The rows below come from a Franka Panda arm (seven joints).
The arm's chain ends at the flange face. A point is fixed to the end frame.
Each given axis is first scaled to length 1.
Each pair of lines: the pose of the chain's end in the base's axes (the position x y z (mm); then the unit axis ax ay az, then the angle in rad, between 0 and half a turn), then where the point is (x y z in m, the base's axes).
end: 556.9 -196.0 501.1 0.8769 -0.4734 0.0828 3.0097
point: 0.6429 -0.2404 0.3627
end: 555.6 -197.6 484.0 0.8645 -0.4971 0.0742 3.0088
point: 0.6377 -0.2452 0.3443
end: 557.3 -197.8 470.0 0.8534 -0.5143 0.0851 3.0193
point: 0.6413 -0.2487 0.3326
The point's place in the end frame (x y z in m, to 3 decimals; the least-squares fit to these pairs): 0.054 -0.053 0.151
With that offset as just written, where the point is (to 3 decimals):
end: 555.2 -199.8 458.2 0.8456 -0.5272 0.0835 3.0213
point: 0.638 -0.253 0.321
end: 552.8 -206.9 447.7 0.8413 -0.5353 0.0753 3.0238
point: 0.633 -0.260 0.309
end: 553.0 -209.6 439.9 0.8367 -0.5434 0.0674 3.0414
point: 0.632 -0.260 0.299
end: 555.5 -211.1 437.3 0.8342 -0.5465 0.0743 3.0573
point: 0.637 -0.262 0.298
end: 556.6 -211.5 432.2 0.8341 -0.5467 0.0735 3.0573
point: 0.638 -0.262 0.293
